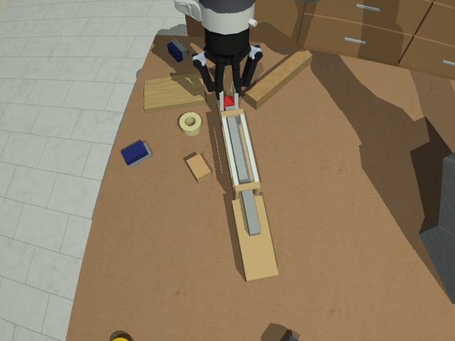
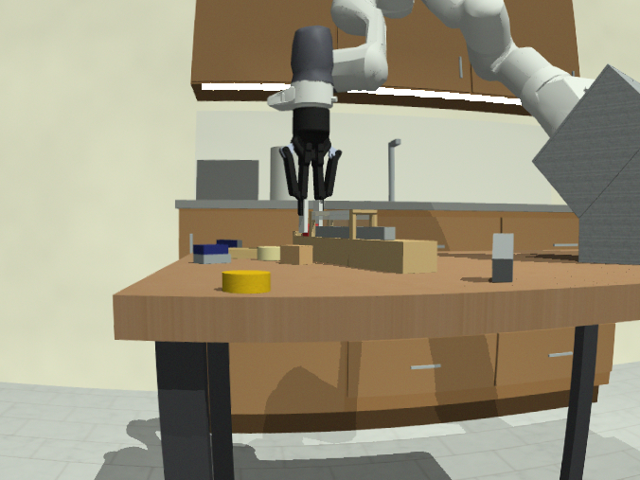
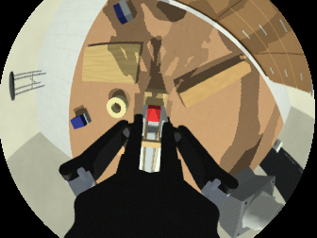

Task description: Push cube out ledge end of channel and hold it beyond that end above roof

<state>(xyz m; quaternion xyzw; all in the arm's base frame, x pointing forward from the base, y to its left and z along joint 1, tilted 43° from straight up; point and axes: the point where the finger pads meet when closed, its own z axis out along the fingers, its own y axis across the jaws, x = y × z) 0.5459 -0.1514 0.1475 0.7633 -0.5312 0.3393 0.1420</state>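
The wooden channel lies 3 cm behind my hand, 13 cm to the left of it and 3 cm below it. The rest, counted from my hand: tan box: 5 cm ahead, 14 cm to the left, 7 cm below; then red cube: 3 cm below; then flat wooden board: 14 cm ahead, 7 cm to the right, 8 cm below.
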